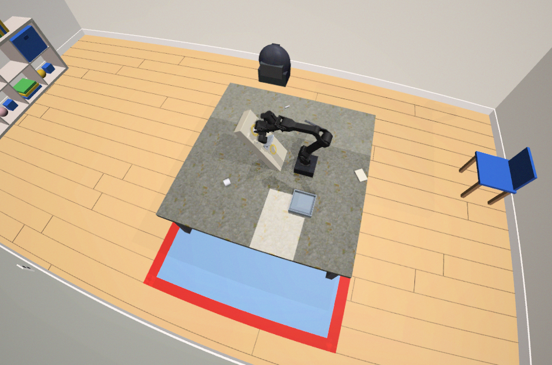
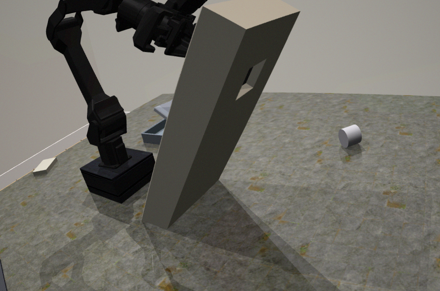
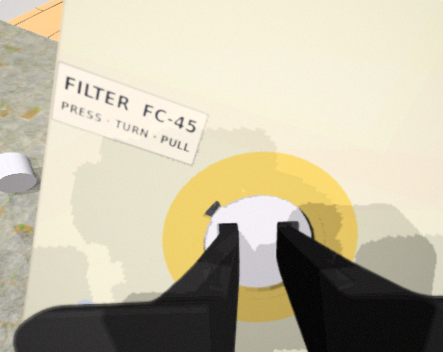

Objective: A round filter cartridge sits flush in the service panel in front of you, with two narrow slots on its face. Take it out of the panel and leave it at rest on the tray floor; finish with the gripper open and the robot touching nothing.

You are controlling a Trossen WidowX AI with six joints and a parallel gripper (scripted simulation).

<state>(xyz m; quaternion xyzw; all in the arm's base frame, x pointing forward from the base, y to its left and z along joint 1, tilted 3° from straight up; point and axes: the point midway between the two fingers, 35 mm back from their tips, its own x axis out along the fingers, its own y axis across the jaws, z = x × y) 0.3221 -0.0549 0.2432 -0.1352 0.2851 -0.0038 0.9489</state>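
My gripper tip is now 1 cm short of the filter cartridge and 1 cm above it. The rest, counted from my gripper tip: pale ledge: 9 cm below, 9 cm behind, 1 cm to the left; then grey tray: 37 cm behind, 33 cm to the left, 27 cm below; then pale flat block: 76 cm behind, 27 cm below, 6 cm to the left.
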